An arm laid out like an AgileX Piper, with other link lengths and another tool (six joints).
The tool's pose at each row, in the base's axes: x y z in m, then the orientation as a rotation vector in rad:
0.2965 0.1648 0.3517 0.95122 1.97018 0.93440
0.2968 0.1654 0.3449 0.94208 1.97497 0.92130
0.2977 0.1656 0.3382 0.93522 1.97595 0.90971
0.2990 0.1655 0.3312 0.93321 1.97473 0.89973
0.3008 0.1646 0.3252 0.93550 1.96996 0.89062
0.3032 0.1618 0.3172 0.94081 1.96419 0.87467
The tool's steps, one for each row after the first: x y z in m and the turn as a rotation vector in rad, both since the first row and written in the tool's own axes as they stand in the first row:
0.0024 -0.0053 0.0035 0.00522 -0.00261 -0.01202
0.0042 -0.0106 0.0074 0.00867 -0.00747 -0.02159
0.0057 -0.0161 0.0117 0.01217 -0.01346 -0.02694
0.0059 -0.0210 0.0157 0.01514 -0.02199 -0.02868
0.0049 -0.0282 0.0206 0.02226 -0.03495 -0.03091

